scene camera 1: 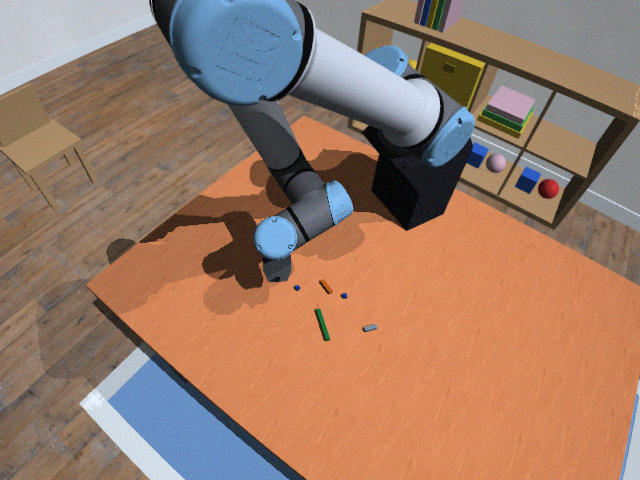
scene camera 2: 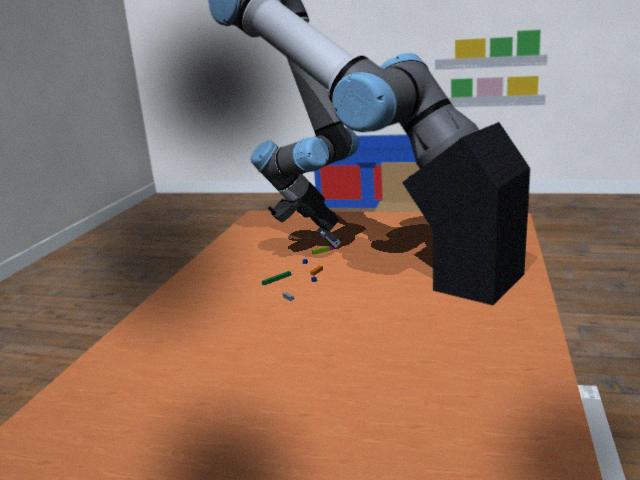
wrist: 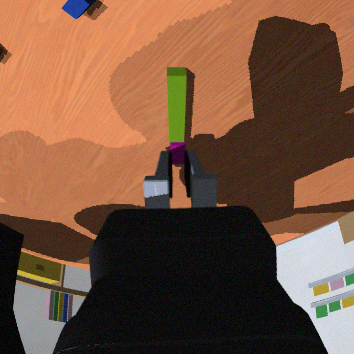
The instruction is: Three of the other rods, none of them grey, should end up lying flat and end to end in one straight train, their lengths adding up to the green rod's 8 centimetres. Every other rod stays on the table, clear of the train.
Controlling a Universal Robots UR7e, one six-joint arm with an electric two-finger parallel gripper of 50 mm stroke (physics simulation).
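Seen in the pictures: gripper, between the fingertips: (scene camera 2: 336,244) (wrist: 177,164); arm's base, origin of its link: (scene camera 2: 450,151).
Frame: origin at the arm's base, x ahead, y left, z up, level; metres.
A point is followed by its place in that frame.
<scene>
My gripper (scene camera 2: 334,244) @(y -0.216, x 0.273, z -0.285 m) (wrist: 177,164) @(y -0.216, x 0.273, z -0.285 m) is shut on the magenta rod (wrist: 178,152) @(y -0.210, x 0.285, z -0.285 m) (scene camera 2: 332,248) @(y -0.203, x 0.284, z -0.292 m), low at the table. The lime rod (wrist: 177,105) @(y -0.190, x 0.319, z -0.286 m) (scene camera 2: 321,250) @(y -0.187, x 0.313, z -0.290 m) lies flat, in line with the magenta rod and end to end with it in the wrist view. The arm hides both in scene camera 1. The green rod (scene camera 1: 322,324) @(y -0.023, x 0.418, z -0.286 m) (scene camera 2: 276,277) @(y -0.019, x 0.414, z -0.288 m) lies apart. The orange rod (scene camera 1: 325,286) @(y -0.058, x 0.321, z -0.287 m) (scene camera 2: 316,270) @(y -0.051, x 0.319, z -0.288 m) lies between two small blue rods, one blue rod (scene camera 1: 297,287) @(y -0.118, x 0.354, z -0.286 m) (scene camera 2: 305,261) @(y -0.114, x 0.351, z -0.289 m) nearer the gripper and another blue rod (scene camera 1: 344,296) @(y -0.005, x 0.326, z -0.288 m) (scene camera 2: 313,279) @(y 0.000, x 0.323, z -0.289 m). The grey rod (scene camera 1: 370,328) @(y 0.082, x 0.379, z -0.287 m) (scene camera 2: 288,296) @(y 0.088, x 0.374, z -0.288 m) lies farther off.
The orange table (scene camera 1: 465,361) @(y 0.312, x 0.360, z -0.296 m) (scene camera 2: 361,361) @(y 0.350, x 0.215, z -0.297 m) carries the arm's black pedestal (scene camera 1: 413,186) @(y 0.054, x 0.076, z -0.107 m) (scene camera 2: 473,222) @(y 0.129, x -0.025, z -0.120 m). The arm's shadows fall around the gripper. A wooden shelf unit (scene camera 1: 496,49) stands behind the table, and a chair (scene camera 1: 41,142) stands on the floor.
</scene>
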